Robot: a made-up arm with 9 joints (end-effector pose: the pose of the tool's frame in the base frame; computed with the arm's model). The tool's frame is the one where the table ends.
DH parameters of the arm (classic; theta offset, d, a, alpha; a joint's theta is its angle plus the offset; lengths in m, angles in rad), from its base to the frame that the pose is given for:
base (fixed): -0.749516 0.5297 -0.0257 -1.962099
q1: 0 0.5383 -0.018 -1.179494
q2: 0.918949 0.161 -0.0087 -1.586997
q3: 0 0.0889 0.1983 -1.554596
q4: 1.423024 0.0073 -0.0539 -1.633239
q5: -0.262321 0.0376 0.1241 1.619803
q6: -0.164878 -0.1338 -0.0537 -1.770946
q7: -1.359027 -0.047 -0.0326 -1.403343
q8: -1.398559 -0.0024 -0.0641 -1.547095
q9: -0.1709 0 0.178 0
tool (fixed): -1.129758 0.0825 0 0
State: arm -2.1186 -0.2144 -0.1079 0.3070 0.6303 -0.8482 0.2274 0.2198 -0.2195
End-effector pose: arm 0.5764 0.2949 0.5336 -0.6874 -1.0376 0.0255
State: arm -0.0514 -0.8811 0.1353 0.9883 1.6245 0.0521 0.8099 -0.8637 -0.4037
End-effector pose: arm 0.3108 -0.0802 0.0825 -2.5041 1.4599 1.0539
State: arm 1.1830 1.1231 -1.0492 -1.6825 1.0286 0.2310 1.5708 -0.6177 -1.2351
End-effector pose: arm 0.3975 0.6806 0.0903 -2.4545 -0.6203 0.1118
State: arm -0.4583 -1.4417 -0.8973 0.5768 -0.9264 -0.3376 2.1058 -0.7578 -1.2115
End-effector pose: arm 0.3312 0.3913 0.0406 -0.8736 0.8105 1.4515
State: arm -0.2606 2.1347 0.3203 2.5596 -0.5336 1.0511 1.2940 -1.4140 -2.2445
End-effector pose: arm 0.4500 0.7437 0.1732 -1.1684 -1.5675 -0.2538
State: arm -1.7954 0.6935 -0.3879 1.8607 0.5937 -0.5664 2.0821 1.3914 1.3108
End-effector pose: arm 0.4825 0.1592 0.3713 0.2279 -0.2843 0.6446
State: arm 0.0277 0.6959 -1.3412 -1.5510 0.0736 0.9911 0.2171 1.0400 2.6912
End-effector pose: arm 0.1232 0.7712 -0.1697 -0.0677 -2.1388 0.2666
